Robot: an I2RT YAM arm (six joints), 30 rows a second.
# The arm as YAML. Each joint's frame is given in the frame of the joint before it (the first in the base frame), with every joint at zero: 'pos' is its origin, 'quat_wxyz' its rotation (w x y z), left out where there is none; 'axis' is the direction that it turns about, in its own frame. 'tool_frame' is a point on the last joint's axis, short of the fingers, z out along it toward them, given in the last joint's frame.
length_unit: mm
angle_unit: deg
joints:
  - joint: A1
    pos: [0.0, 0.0, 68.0]
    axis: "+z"
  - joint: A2
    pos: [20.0, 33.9, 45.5]
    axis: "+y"
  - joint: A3
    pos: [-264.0, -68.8, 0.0]
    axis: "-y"
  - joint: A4
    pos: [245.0, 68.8, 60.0]
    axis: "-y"
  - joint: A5
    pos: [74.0, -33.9, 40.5]
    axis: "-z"
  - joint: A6
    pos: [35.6, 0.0, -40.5]
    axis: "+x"
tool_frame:
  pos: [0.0, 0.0, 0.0]
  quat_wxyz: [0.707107, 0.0, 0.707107, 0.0]
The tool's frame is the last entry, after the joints.
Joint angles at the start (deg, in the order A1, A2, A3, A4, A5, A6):
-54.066 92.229 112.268 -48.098 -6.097 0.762
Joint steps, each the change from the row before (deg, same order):
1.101 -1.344 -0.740 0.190 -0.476 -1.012
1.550 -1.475 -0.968 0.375 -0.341 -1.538
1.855 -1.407 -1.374 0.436 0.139 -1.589
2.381 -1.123 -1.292 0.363 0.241 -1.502
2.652 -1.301 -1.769 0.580 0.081 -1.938
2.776 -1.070 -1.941 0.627 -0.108 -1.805
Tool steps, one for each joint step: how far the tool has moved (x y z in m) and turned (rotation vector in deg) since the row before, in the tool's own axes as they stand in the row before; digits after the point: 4 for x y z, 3 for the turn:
0.0002 0.0074 -0.0073 -1.454 -0.726 -1.608
0.0004 0.0098 -0.0072 -1.710 -0.824 -2.336
0.0018 0.0109 -0.0049 -1.508 -0.437 -2.456
0.0019 0.0133 -0.0027 -1.892 -0.209 -2.554
0.0027 0.0148 -0.0023 -2.300 -0.217 -3.092
0.0034 0.0153 0.0002 -2.636 0.025 -2.974

